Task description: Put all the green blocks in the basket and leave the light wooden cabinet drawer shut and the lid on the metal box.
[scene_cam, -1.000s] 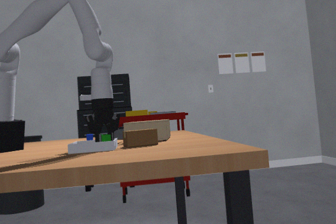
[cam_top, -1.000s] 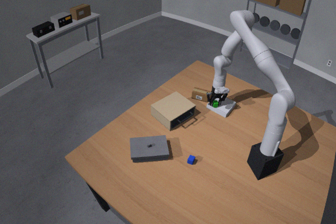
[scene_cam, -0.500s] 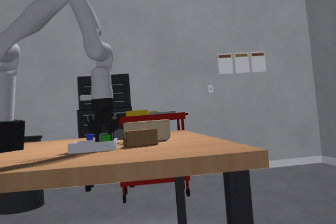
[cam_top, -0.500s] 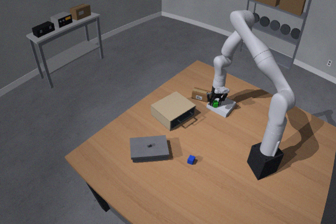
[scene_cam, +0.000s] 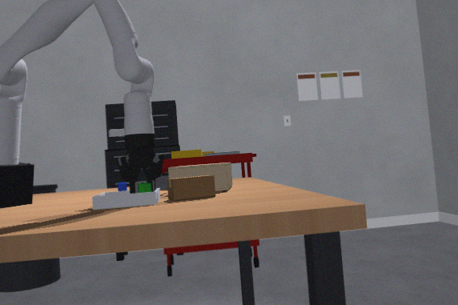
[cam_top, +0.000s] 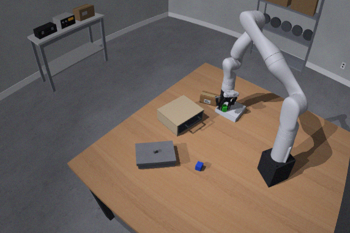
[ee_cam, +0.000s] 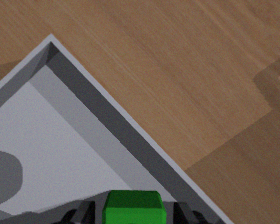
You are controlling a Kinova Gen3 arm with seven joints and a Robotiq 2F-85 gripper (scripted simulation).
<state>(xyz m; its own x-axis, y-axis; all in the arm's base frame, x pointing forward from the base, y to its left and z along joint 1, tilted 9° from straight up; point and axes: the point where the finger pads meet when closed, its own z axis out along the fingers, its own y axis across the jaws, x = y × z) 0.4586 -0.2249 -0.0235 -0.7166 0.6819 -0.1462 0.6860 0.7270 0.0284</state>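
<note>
The white basket lies 3 cm behind my hand, 3 cm to the right of it and 2 cm below it. The rest, counted from my hand: cardboard box 12 cm ahead, 2 cm to the right; drawer 14 cm ahead, 23 cm to the left, 1 cm above; light wooden cabinet 15 cm ahead, 23 cm to the left, 1 cm above.
</note>
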